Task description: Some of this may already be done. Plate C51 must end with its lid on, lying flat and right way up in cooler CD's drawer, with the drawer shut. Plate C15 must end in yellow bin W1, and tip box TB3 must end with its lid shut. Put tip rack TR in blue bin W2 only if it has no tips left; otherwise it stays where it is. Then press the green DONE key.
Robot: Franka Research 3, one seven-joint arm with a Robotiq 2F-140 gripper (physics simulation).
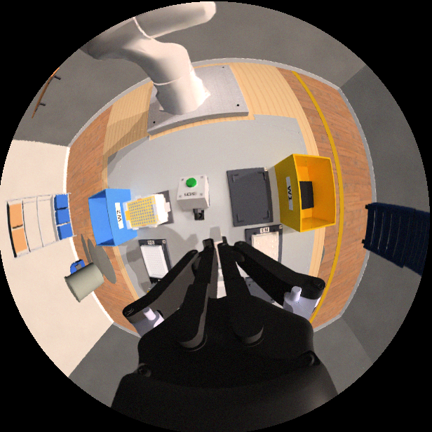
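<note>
My gripper (216, 234) is shut and empty, above the bench. The green DONE key (191, 182) is on a pale box ahead of the fingertips. Yellow bin W1 (290, 212) stands at right with a dark rectangle (306, 194) inside; what it is I cannot tell. Blue bin W2 (102, 217) stands at left. A white box with a yellow dotted top (144, 211) stands close against its right side; I cannot read its name. A white plate-like item (155, 261) lies at lower left, and a cream one (266, 244) lies at lower right, partly behind the gripper. Cooler CD's drawer cannot be made out.
A dark flat tray (250, 196) with raised corners lies between the DONE box and W1. A small black fixture (199, 214) sits below the DONE box. The robot's base plate (220, 92) is at the back. The gripper's linkages hide the bench's near part.
</note>
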